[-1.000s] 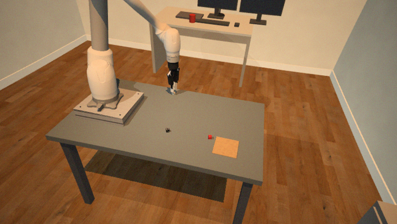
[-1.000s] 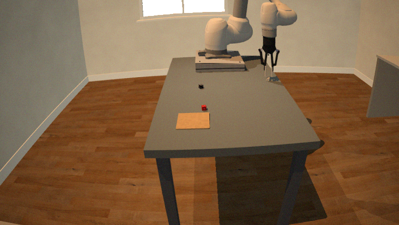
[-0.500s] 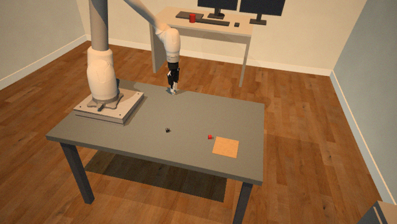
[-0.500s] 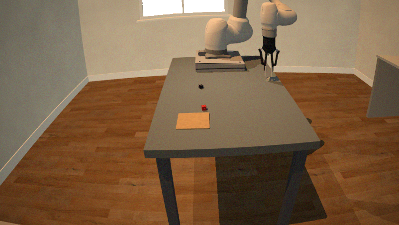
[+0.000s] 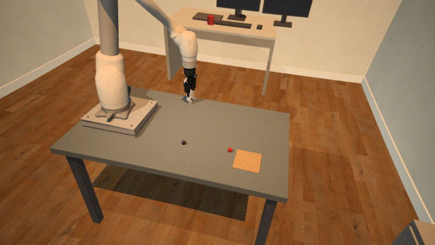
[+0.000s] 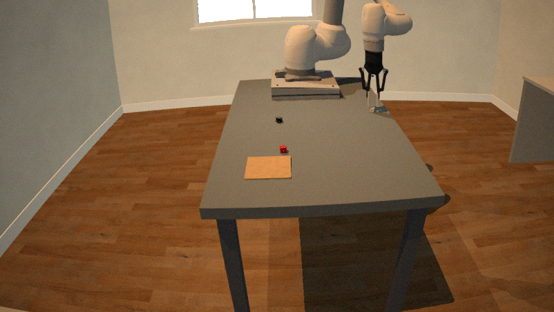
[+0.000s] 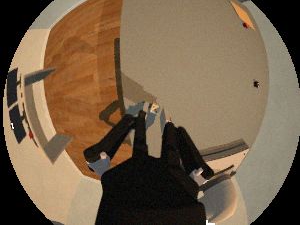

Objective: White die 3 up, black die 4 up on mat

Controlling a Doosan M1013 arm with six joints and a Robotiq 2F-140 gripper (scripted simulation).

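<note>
Right now my hand is 5 cm above the white die. Also, from my hand: orange mat: 38 cm ahead, 52 cm to the right, 6 cm below; black die: 2 cm ahead, 42 cm to the right, 5 cm below; red die: 29 cm ahead, 45 cm to the right, 5 cm below.
</note>
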